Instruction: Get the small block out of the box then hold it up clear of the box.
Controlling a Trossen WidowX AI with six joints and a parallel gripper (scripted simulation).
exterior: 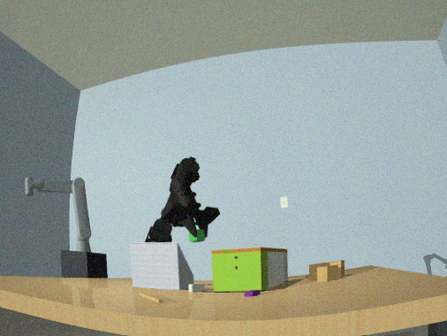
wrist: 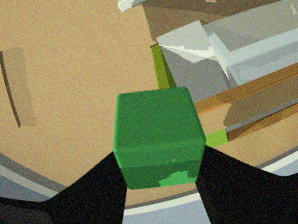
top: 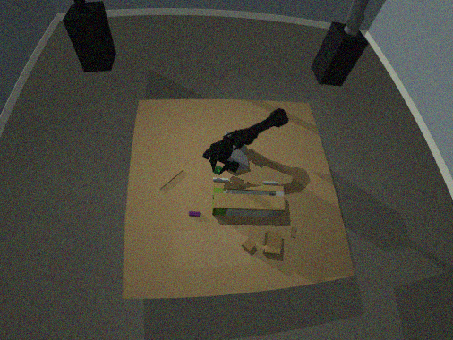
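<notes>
Right now my gripper tip is 2 cm past the green block and 1 cm to the right of it. Also, from my gripper tip: box (9 cm ahead, 18 cm to the left, 11 cm below); thin stick (5 cm behind, 25 cm to the right, 17 cm below).
</notes>
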